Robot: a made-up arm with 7 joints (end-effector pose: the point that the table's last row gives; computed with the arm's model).
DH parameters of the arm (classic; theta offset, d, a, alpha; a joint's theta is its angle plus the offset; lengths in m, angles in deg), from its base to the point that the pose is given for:
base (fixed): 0 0 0 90
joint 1: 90 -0.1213 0 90
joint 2: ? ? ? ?
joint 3: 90 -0.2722 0 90
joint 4: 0 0 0 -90
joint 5: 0 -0.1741 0 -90
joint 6: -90 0 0 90
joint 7: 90 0 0 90
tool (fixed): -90 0 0 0
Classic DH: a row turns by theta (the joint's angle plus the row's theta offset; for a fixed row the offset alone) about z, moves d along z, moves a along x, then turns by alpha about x.
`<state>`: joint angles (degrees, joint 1 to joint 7).
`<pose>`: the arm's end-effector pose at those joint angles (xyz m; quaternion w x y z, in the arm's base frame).
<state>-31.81 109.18 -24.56 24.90 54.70 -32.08 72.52</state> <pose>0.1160 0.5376 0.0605 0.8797 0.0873 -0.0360 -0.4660</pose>
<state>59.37 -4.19 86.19 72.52 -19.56 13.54 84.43</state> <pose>0.2945 0.2628 -0.1616 0.4324 -0.2728 -0.8560 0.0765</pose>
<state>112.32 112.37 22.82 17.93 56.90 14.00 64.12</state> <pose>-0.1907 0.5183 -0.0249 0.0989 -0.1434 0.9734 -0.1486</pose>
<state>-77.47 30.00 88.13 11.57 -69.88 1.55 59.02</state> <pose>-0.3570 0.3729 -0.0805 0.8333 -0.0505 0.5200 0.1806</pose>
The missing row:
joint 2: 90 0 0 90
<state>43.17 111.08 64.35 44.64 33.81 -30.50 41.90</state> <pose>-0.1292 0.4512 0.2152 0.0502 -0.6001 0.7867 0.1360</pose>
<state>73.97 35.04 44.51 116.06 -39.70 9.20 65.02</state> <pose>0.1243 0.3234 0.0803 0.3053 0.5602 -0.7653 -0.0848</pose>
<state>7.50 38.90 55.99 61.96 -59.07 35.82 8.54</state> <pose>0.1107 0.4428 -0.1827 0.7545 0.6334 -0.0939 0.1442</pose>
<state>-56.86 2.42 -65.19 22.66 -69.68 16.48 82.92</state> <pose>-0.3489 0.0787 -0.2614 0.1072 -0.4939 0.6305 -0.5891</pose>
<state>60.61 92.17 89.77 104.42 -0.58 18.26 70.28</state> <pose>-0.1540 0.3436 0.0875 0.0674 0.6966 -0.7124 -0.0525</pose>
